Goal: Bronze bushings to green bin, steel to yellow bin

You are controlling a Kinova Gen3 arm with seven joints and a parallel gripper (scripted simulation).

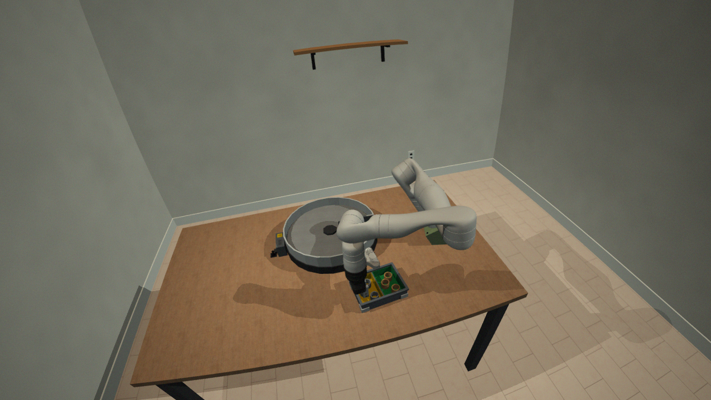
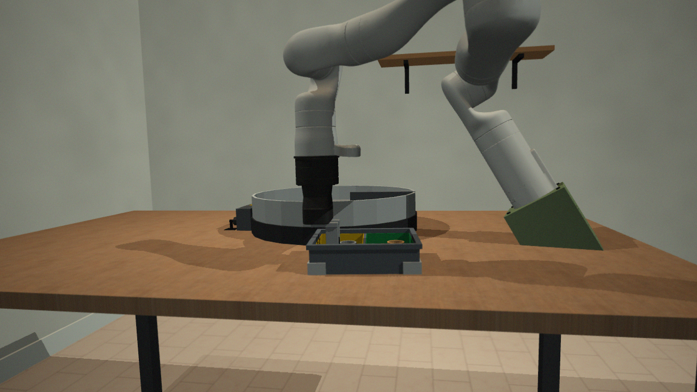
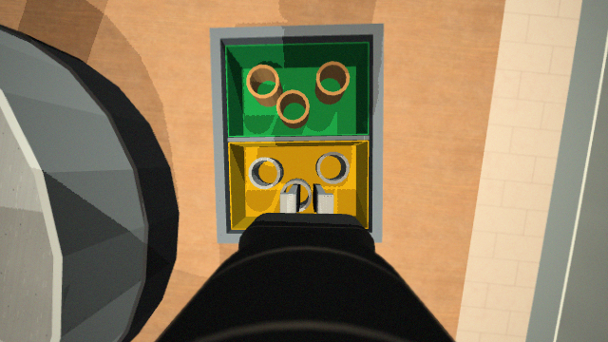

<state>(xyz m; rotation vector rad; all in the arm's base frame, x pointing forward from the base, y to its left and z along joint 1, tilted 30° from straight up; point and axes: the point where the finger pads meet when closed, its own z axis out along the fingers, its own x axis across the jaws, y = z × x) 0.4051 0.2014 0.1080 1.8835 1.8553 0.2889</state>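
Right now the bin is 6 cm behind my hand and 1 cm below it. The rest, counted from my hand: grey turntable (1 cm ahead, 37 cm to the right, 2 cm above).
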